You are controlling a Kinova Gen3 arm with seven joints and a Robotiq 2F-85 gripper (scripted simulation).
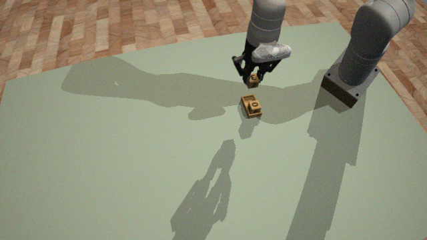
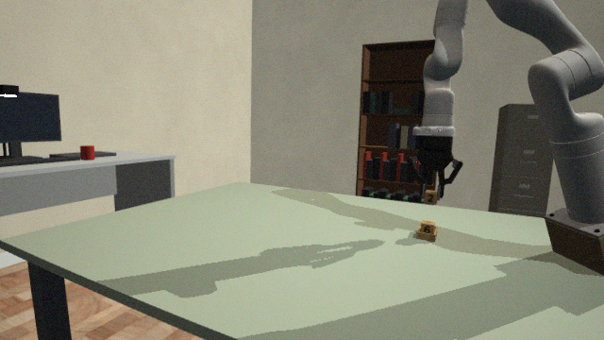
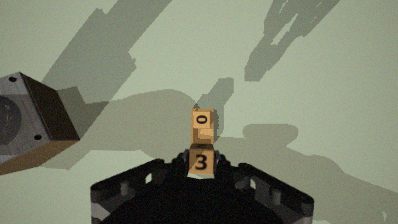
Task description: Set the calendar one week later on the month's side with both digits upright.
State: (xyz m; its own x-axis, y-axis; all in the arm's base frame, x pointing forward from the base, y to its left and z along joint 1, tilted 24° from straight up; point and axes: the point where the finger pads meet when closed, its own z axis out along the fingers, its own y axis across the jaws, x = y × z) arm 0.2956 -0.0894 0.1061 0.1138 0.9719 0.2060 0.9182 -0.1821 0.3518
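My gripper is now 3 cm to the right of the wooden tray and 10 cm above it. Round my hand: cube (1 cm below).
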